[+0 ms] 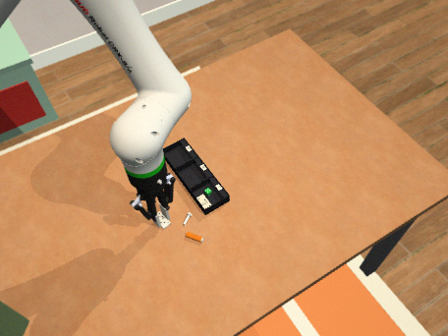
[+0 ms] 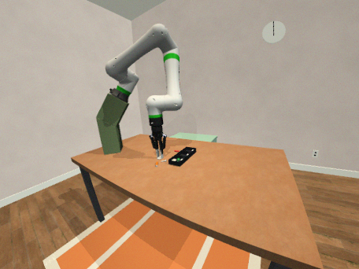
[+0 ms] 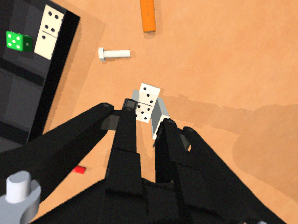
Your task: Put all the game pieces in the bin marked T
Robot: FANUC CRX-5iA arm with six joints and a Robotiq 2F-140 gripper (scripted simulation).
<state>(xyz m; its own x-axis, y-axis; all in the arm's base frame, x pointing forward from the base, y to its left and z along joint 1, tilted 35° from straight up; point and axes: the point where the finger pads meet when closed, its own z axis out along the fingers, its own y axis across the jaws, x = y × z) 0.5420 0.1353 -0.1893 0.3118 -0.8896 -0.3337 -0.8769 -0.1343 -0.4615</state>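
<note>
The green die lies 15 cm ahead of my hand, 2 cm to the left of it and 2 cm below it. Also, from my hand: domino (13 cm ahead, 2 cm below); orange cylinder (7 cm ahead, 9 cm to the right, 3 cm below); white screw (7 cm ahead, 2 cm to the right, 3 cm below).
</note>
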